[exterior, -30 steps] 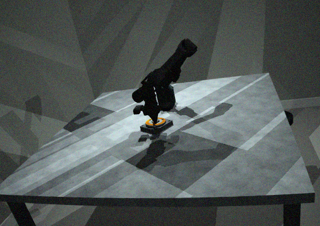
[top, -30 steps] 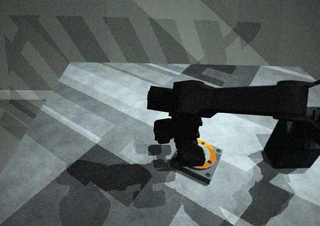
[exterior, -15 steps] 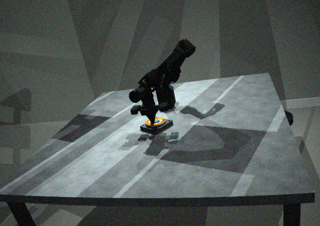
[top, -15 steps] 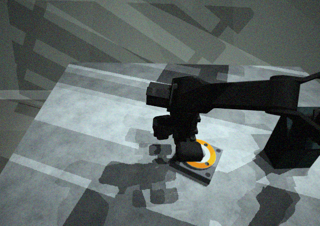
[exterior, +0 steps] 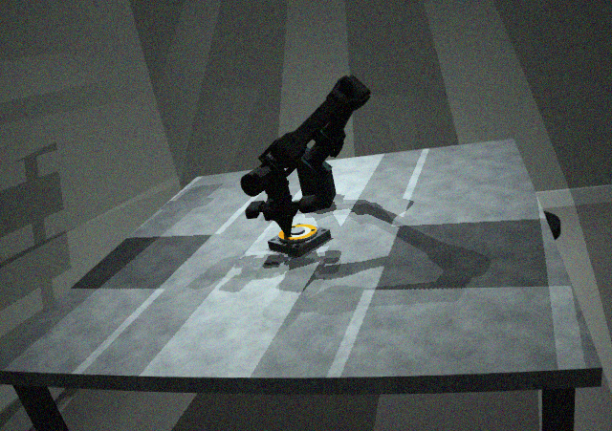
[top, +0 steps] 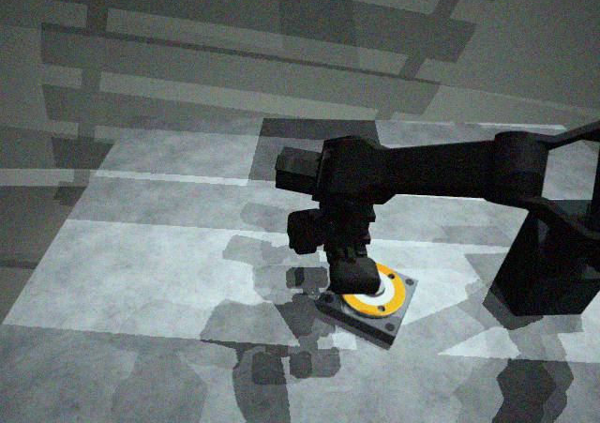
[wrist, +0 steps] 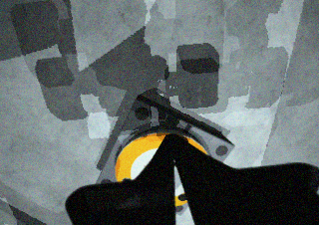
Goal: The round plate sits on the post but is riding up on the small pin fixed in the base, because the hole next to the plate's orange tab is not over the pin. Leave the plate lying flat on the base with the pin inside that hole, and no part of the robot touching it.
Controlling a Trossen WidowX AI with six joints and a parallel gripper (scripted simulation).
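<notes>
My gripper tip is now 3 cm past the round plate and 1 cm above it.
</notes>
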